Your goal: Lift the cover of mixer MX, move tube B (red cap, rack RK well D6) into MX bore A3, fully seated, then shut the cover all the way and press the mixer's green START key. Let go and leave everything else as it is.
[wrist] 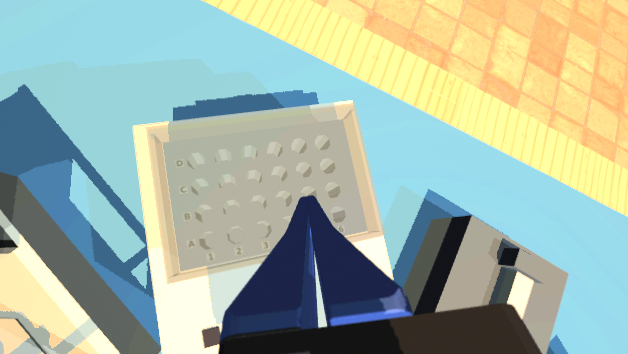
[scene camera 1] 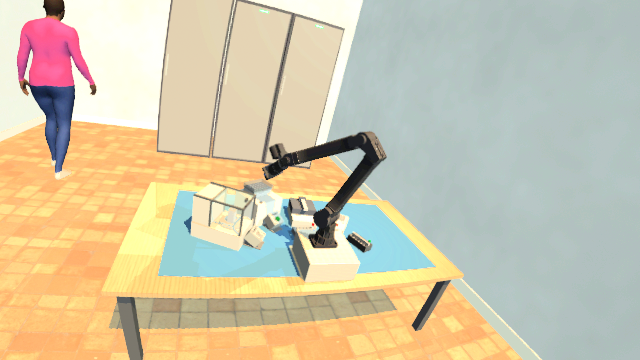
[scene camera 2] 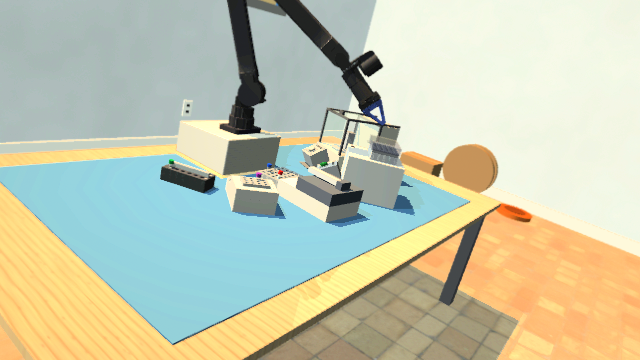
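There's a clear mixer cover (wrist: 226, 189) here, and a glass-walled balance enclosure (wrist: 58, 295) as well. My gripper (scene camera 2: 384, 124), which you'd also find in the wrist view (wrist: 308, 205), is shut and it's holding nothing.
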